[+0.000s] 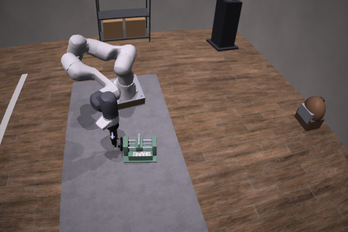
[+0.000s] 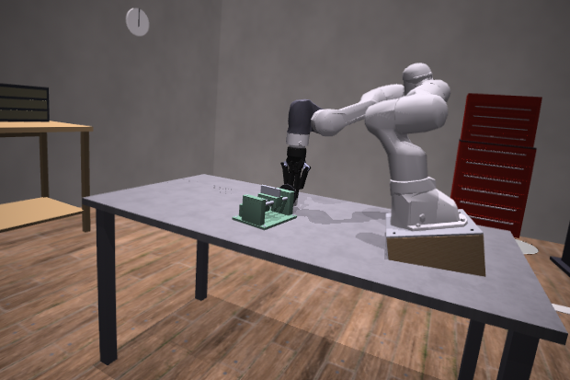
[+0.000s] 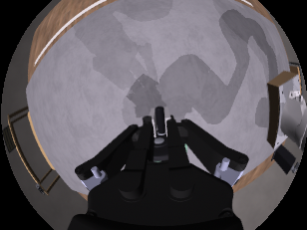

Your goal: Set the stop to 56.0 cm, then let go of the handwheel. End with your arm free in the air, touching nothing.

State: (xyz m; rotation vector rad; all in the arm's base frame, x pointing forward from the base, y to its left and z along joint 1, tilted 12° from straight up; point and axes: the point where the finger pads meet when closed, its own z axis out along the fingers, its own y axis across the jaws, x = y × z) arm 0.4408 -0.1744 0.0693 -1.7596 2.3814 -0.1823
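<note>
My hand is 60 mm short of the stop carriage, 130 mm to the right of it and 30 mm below it. The rest, counted from my hand: black handwheel 10 mm ahead, 20 mm to the left, 10 mm below.
</note>
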